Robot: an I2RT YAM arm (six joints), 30 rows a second.
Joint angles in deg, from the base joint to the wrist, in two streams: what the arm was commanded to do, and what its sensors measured. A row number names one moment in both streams.
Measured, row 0: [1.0, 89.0, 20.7, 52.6, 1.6, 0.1]
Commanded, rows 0 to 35: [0.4, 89.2, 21.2, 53.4, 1.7, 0.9]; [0.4, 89.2, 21.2, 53.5, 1.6, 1.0]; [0.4, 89.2, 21.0, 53.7, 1.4, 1.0]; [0.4, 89.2, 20.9, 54.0, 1.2, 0.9]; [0.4, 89.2, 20.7, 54.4, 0.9, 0.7]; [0.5, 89.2, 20.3, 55.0, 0.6, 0.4]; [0.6, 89.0, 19.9, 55.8, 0.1, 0.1]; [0.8, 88.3, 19.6, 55.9, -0.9, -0.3]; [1.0, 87.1, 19.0, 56.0, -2.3, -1.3]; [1.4, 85.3, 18.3, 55.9, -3.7, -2.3]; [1.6, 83.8, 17.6, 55.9, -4.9, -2.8]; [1.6, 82.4, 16.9, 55.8, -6.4, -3.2]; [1.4, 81.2, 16.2, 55.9, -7.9, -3.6]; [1.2, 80.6, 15.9, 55.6, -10.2, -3.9]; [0.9, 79.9, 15.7, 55.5, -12.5, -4.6]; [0.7, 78.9, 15.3, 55.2, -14.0, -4.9]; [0.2, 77.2, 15.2, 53.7, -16.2, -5.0]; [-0.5, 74.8, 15.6, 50.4, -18.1, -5.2]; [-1.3, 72.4, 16.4, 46.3, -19.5, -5.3]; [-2.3, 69.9, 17.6, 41.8, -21.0, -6.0]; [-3.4, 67.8, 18.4, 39.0, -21.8, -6.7]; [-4.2, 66.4, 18.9, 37.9, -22.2, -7.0]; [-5.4, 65.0, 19.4, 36.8, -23.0, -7.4]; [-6.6, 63.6, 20.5, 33.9, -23.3, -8.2]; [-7.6, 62.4, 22.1, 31.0, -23.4, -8.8]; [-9.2, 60.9, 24.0, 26.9, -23.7, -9.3]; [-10.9, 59.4, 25.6, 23.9, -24.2, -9.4]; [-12.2, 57.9, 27.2, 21.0, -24.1, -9.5]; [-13.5, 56.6, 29.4, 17.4, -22.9, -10.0]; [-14.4, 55.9, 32.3, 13.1, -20.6, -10.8]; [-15.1, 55.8, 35.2, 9.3, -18.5, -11.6]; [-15.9, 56.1, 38.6, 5.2, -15.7, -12.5]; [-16.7, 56.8, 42.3, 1.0, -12.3, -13.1]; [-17.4, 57.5, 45.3, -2.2, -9.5, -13.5]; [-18.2, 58.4, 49.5, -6.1, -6.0, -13.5]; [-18.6, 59.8, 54.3, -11.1, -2.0, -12.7]
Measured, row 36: [-17.1, 58.0, 45.4, 5.9, -13.7, -11.6]
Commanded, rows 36 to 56: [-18.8, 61.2, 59.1, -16.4, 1.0, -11.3]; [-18.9, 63.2, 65.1, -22.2, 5.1, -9.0]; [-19.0, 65.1, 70.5, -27.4, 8.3, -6.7]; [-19.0, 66.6, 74.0, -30.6, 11.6, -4.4]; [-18.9, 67.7, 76.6, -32.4, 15.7, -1.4]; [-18.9, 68.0, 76.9, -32.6, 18.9, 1.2]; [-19.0, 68.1, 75.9, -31.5, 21.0, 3.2]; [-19.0, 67.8, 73.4, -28.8, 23.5, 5.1]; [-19.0, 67.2, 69.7, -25.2, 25.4, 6.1]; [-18.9, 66.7, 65.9, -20.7, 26.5, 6.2]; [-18.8, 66.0, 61.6, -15.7, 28.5, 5.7]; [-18.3, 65.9, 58.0, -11.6, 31.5, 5.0]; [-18.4, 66.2, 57.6, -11.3, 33.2, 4.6]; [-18.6, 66.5, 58.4, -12.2, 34.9, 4.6]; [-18.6, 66.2, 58.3, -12.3, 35.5, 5.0]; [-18.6, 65.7, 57.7, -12.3, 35.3, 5.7]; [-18.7, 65.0, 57.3, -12.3, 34.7, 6.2]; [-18.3, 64.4, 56.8, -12.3, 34.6, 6.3]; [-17.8, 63.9, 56.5, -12.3, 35.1, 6.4]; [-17.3, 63.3, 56.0, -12.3, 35.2, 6.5]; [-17.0, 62.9, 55.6, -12.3, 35.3, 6.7]
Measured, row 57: [-18.1, 65.7, 56.3, -14.7, 31.4, 4.8]
